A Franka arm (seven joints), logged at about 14 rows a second.
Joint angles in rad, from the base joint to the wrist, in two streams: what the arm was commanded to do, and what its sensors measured. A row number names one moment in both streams.
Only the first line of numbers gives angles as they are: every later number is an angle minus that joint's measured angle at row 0.
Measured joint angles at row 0: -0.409 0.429 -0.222 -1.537 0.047 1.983 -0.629
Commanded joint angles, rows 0 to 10: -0.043 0.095 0.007 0.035 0.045 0.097 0.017; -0.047 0.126 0.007 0.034 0.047 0.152 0.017; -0.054 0.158 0.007 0.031 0.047 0.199 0.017; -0.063 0.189 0.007 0.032 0.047 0.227 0.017; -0.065 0.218 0.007 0.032 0.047 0.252 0.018; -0.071 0.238 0.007 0.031 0.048 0.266 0.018; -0.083 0.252 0.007 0.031 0.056 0.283 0.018; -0.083 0.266 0.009 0.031 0.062 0.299 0.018; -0.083 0.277 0.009 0.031 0.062 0.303 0.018; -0.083 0.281 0.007 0.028 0.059 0.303 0.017; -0.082 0.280 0.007 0.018 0.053 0.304 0.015
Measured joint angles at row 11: -0.073 0.272 0.000 0.001 0.043 0.304 0.015
